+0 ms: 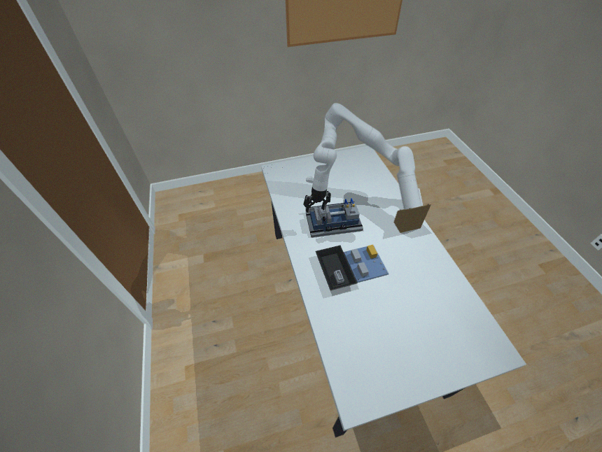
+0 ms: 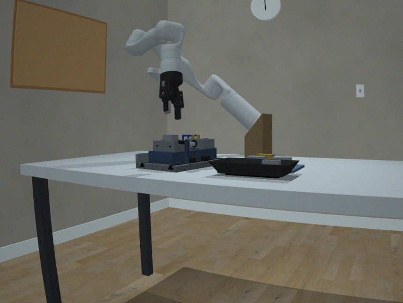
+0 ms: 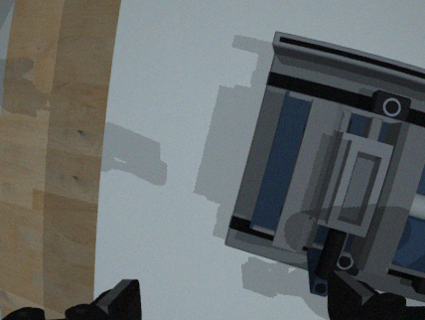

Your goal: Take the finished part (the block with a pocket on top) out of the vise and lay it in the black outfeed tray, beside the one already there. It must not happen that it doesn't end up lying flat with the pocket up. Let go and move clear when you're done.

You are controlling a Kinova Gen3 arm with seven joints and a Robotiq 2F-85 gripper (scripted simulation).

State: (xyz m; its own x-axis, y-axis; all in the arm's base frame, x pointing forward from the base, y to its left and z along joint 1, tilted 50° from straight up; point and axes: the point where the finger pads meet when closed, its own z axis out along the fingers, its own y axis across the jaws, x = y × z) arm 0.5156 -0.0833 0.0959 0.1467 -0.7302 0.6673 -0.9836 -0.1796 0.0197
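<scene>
Right now my hand is 140 mm above the vise, 130 mm past it and 30 mm to the left of it. Round my hand: yellow block 240 mm to the left, 230 mm behind, 160 mm below; then blue plate 290 mm to the left, 180 mm below, 180 mm behind.
</scene>
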